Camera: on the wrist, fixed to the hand. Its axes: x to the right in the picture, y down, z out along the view.
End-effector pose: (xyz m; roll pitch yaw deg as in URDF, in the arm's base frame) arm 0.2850 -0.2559 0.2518 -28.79 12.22 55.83
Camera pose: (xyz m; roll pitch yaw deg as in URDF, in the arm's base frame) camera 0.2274 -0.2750 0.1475 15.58 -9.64 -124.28
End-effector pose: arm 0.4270 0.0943 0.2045 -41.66 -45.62 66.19
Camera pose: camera 0.4438 0.1596 0.1044 28.94 48.16 -113.11
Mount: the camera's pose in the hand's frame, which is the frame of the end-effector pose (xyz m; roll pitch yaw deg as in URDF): -0.0250 0.0863 -0.0805 -13.26 2.21 178.66
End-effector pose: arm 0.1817 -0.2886 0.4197 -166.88 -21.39 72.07
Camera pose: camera 0.2653 -0.3627 0.4653 154.32 19.53 -106.01
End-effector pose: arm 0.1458 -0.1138 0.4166 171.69 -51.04 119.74
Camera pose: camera 0.2532 -0.1531 0.4551 176.24 48.65 -58.74
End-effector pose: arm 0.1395 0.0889 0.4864 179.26 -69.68 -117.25
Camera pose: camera 0.1027 0.2037 0.4913 170.68 67.42 66.16
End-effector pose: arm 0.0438 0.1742 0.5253 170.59 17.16 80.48
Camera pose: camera 0.1154 0.1660 0.6220 175.86 -19.56 -98.50
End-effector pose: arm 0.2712 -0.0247 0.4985 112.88 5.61 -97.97
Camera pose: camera 0.3134 -0.0164 0.6112 -125.94 -7.70 80.50
